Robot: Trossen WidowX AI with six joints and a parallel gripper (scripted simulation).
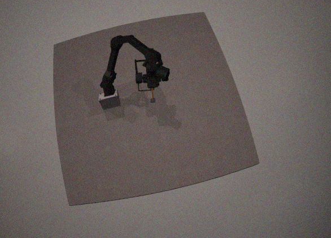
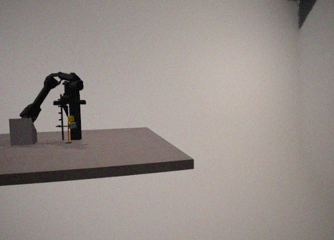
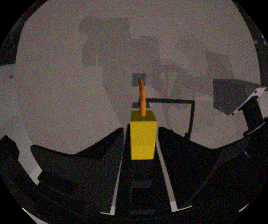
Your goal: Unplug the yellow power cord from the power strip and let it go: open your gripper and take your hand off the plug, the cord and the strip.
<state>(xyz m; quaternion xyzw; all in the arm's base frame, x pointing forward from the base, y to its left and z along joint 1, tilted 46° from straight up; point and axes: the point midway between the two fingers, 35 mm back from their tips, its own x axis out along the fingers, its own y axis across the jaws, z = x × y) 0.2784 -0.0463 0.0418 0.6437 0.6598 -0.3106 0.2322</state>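
Now: gripper tip 3 cm to the right of the yellow plug and 1 cm above it.
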